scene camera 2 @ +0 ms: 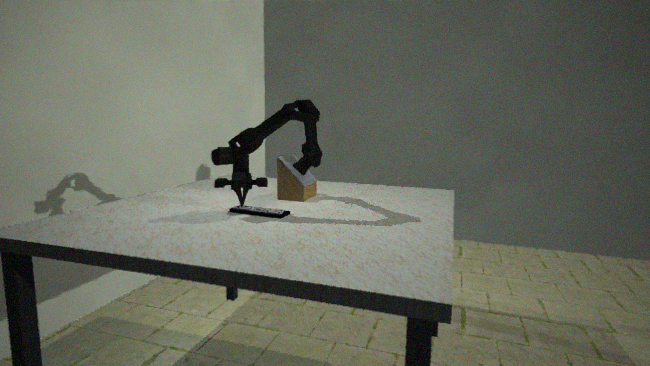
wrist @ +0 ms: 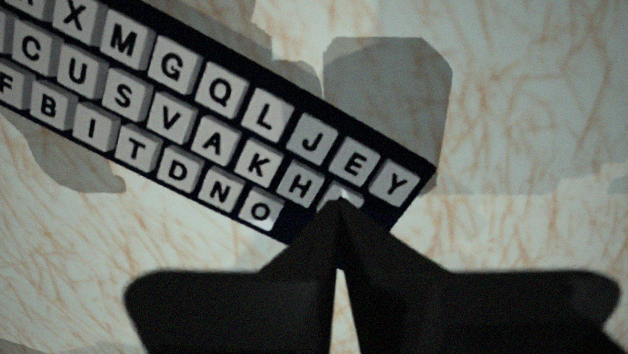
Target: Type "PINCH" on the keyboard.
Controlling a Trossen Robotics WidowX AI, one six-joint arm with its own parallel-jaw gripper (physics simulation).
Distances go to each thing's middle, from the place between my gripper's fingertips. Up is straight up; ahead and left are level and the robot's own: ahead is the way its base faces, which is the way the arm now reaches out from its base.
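Scene:
Keyboard (wrist: 293,218) visible to me: 2 cm ahead of my hand, 7 cm to the left of it, 1 cm below it.

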